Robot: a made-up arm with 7 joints. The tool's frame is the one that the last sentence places.
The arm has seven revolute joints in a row. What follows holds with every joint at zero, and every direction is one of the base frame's.
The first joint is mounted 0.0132 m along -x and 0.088 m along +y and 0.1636 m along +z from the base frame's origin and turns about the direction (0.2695, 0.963, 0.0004), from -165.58 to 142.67 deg.
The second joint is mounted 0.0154 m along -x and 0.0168 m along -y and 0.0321 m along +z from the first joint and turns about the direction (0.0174, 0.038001, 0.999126), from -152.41 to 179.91 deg.
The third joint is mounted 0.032 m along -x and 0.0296 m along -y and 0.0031 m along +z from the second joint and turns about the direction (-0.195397, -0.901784, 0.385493), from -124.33 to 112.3 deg.
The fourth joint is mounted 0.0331 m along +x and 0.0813 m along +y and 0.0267 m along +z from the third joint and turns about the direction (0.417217, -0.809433, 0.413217), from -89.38 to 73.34 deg.
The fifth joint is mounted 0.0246 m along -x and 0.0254 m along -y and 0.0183 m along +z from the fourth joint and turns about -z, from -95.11 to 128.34 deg.
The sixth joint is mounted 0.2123 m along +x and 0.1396 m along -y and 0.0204 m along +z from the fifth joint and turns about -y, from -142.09 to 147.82 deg.
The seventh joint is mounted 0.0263 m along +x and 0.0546 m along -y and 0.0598 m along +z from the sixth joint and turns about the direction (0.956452, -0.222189, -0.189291), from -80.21 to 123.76 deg.
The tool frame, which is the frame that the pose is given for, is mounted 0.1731 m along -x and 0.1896 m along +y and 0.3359 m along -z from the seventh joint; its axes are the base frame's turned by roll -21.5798, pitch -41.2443 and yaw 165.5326 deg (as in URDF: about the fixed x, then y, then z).
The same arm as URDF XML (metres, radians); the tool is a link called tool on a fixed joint. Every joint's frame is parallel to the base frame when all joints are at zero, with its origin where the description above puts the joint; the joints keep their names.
<robot name="arm">
<link name="base_link"/>
<link name="link1"/>
<link name="link2"/>
<link name="link3"/>
<link name="link4"/>
<link name="link5"/>
<link name="link6"/>
<link name="link7"/>
<link name="tool"/>
<joint name="joint 1" type="revolute"><parent link="base_link"/><child link="link1"/><origin xyz="-0.0132 0.0880 0.1636" rpy="0.0000 0.0000 0.0000"/><axis xyz="0.2695 0.963 0.0004"/><limit lower="-2.8899" upper="2.4901"/></joint>
<joint name="joint 2" type="revolute"><parent link="link1"/><child link="link2"/><origin xyz="-0.0154 -0.0168 0.0321" rpy="0.0000 0.0000 0.0000"/><axis xyz="0.0174 0.038001 0.999126"/><limit lower="-2.6601" upper="3.1400"/></joint>
<joint name="joint 3" type="revolute"><parent link="link2"/><child link="link3"/><origin xyz="-0.0320 -0.0296 0.0031" rpy="0.0000 0.0000 0.0000"/><axis xyz="-0.195397 -0.901784 0.385493"/><limit lower="-2.1700" upper="1.9600"/></joint>
<joint name="joint 4" type="revolute"><parent link="link3"/><child link="link4"/><origin xyz="0.0331 0.0813 0.0267" rpy="0.0000 0.0000 0.0000"/><axis xyz="0.417217 -0.809433 0.413217"/><limit lower="-1.5600" upper="1.2800"/></joint>
<joint name="joint 5" type="revolute"><parent link="link4"/><child link="link5"/><origin xyz="-0.0246 -0.0254 0.0183" rpy="0.0000 0.0000 0.0000"/><axis xyz="0 0 -1"/><limit lower="-1.6600" upper="2.2400"/></joint>
<joint name="joint 6" type="revolute"><parent link="link5"/><child link="link6"/><origin xyz="0.2123 -0.1396 0.0204" rpy="0.0000 0.0000 0.0000"/><axis xyz="0 -1 0"/><limit lower="-2.4799" upper="2.5799"/></joint>
<joint name="joint 7" type="revolute"><parent link="link6"/><child link="link7"/><origin xyz="0.0263 -0.0546 0.0598" rpy="0.0000 0.0000 0.0000"/><axis xyz="0.956452 -0.222189 -0.189291"/><limit lower="-1.3999" upper="2.1600"/></joint>
<joint name="tool_joint" type="fixed"><parent link="link7"/><child link="tool"/><origin xyz="-0.1731 0.1896 -0.3359" rpy="-0.3766 -0.7198 2.8891"/></joint>
</robot>

